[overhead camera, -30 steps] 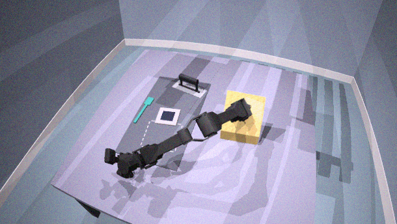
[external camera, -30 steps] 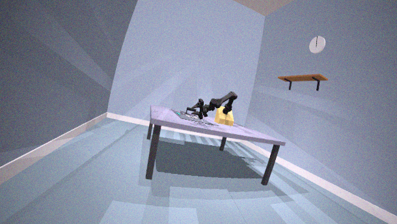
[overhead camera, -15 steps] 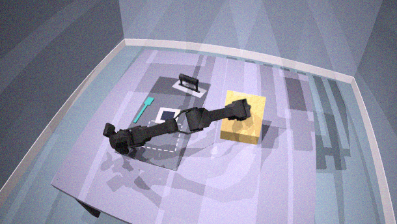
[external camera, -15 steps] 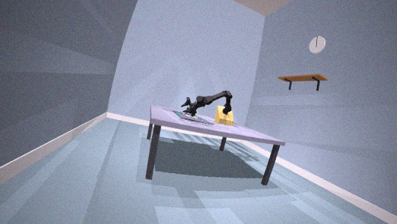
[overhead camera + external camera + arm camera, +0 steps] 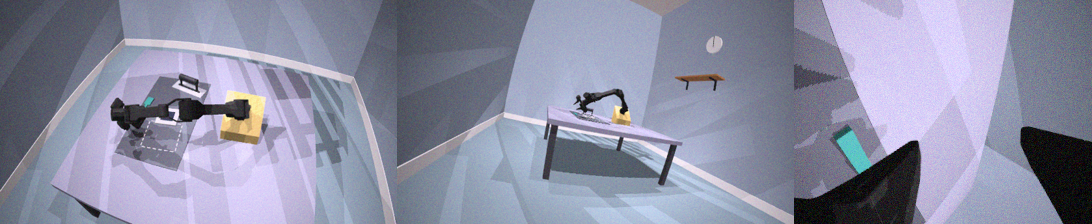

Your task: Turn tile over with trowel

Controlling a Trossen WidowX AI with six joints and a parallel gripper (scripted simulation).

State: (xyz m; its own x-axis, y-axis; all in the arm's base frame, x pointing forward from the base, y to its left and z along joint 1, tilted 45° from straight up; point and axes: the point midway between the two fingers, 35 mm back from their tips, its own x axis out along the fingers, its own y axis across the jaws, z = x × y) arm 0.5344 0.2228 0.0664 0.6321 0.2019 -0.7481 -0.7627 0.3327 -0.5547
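Right now the teal trowel is 150 mm to the right of my gripper tip, 80 mm below it and 30 mm behind it. The rest, counted from my gripper tip: tile (190 mm behind, 140 mm to the right, 80 mm below); then grey mat (170 mm behind, 140 mm to the right, 100 mm below).
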